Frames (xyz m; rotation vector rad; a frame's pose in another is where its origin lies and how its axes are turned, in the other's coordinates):
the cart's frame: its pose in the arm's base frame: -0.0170 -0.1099 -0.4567 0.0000 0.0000 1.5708
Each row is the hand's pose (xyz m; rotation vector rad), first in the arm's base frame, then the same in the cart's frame.
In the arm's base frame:
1: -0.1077 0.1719 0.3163 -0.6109 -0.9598 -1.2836
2: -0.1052 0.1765 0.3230 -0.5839 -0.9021 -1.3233
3: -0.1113 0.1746 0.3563 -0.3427 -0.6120 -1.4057
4: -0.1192 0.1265 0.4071 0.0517 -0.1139 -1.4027
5: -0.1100 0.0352 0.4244 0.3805 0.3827 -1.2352
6: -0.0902 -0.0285 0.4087 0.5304 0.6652 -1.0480
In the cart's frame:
1: 0.2818 0.0907 0.7730 -1.4802 -0.3288 -2.6079
2: 0.2864 0.0882 0.7797 -1.4113 -0.3022 -2.6723
3: 0.2845 0.0943 0.8130 -0.9240 -0.2606 -2.8807
4: 0.2364 0.1022 0.8638 -0.0604 -0.1607 -2.9705
5: 0.1451 0.0930 0.8811 0.7186 0.0021 -2.7520
6: 0.0814 0.0732 0.8654 1.0886 0.1227 -2.4900

